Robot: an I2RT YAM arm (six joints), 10 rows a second.
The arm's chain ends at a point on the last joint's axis. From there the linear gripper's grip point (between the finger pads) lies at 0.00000 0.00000 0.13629 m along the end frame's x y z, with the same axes.
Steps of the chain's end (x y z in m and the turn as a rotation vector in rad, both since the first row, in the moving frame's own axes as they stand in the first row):
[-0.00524 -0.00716 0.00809 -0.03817 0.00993 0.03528]
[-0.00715 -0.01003 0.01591 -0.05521 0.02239 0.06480]
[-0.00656 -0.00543 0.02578 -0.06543 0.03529 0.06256]
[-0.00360 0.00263 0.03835 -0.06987 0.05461 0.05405]
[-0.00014 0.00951 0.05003 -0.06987 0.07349 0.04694]
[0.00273 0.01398 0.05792 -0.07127 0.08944 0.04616]
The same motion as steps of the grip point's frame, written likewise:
[-0.00398 -0.00194 0.00798 -0.03817 0.00993 0.03528]
[-0.00435 -0.00242 0.01567 -0.05521 0.02239 0.06480]
[-0.00204 0.00362 0.02540 -0.06543 0.03529 0.06256]
[0.00357 0.01234 0.03781 -0.06987 0.05461 0.05405]
[0.00963 0.01925 0.04933 -0.06987 0.07349 0.04694]
[0.01466 0.02395 0.05703 -0.07127 0.08944 0.04616]

